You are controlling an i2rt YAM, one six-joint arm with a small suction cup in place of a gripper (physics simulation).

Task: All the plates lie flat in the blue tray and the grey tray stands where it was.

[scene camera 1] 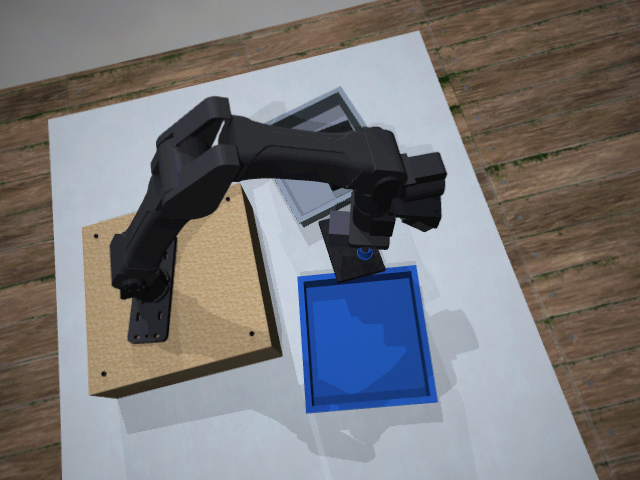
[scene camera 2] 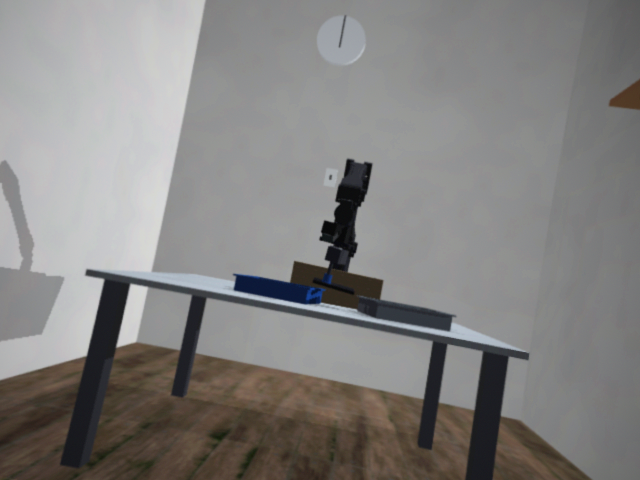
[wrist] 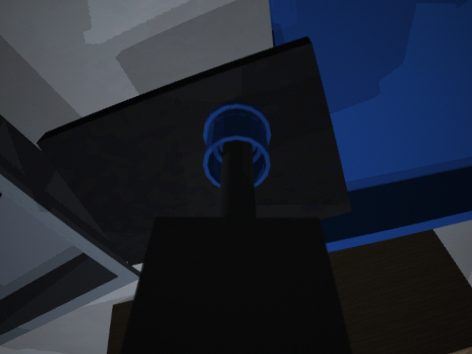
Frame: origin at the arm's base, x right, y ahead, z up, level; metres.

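Where they show: hand at its tool point: (scene camera 1: 364, 256) (scene camera 2: 325, 285) (wrist: 237, 121); arm's base at its link origin: (scene camera 1: 154, 287) (scene camera 2: 338, 274).
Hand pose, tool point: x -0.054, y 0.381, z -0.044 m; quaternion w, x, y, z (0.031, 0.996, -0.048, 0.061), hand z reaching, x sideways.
Note:
Things, the pixels of their top centre, and the offset from my tool point. "*": a spot on its surface instead. Level surfaces: height alone.
- black square plate at its top centre: (wrist: 202, 194) (scene camera 1: 350, 242) (scene camera 2: 334, 280) dy -0.023, dx -0.021, dz +0.020 m
- blue tray at its top centre: (scene camera 1: 363, 335) (scene camera 2: 281, 281) dy -0.010, dx +0.147, dz -0.014 m
- grey tray at its top centre: (scene camera 1: 320, 151) (scene camera 2: 403, 304) dy -0.076, dx -0.240, dz -0.014 m
- Dark plate surface at a spot on its surface: (scene camera 1: 341, 127) * dy -0.031, dx -0.306, dz -0.031 m
- white table at its surface level: dz -0.064 m
My suction cup gripper (scene camera 1: 364, 253) (scene camera 2: 327, 279) (wrist: 237, 125) is on the top face of a black square plate (scene camera 1: 351, 267) (scene camera 2: 341, 288) (wrist: 150, 155) and holds it up, roughly level. The plate hangs between the trays; in scene camera 1 its edge overlaps the near rim of the blue tray (scene camera 1: 305, 341) (scene camera 2: 268, 289) (wrist: 390, 135). No plate shows on the blue tray's floor in scene camera 1. The grey tray (scene camera 1: 305, 198) (scene camera 2: 413, 314) (wrist: 95, 251) stands beyond. Dark plate surface (scene camera 1: 341, 127) shows inside it; the arm hides much of it, so I cannot tell how many plates lie there.
The arm's base is on a thick wooden block (scene camera 1: 217, 289) (scene camera 2: 372, 289) (wrist: 400, 290) beside both trays. The white table (scene camera 1: 496, 413) (scene camera 2: 191, 280) carries everything. The arm's forearm reaches over the grey tray. The table's edge lies beyond both trays.

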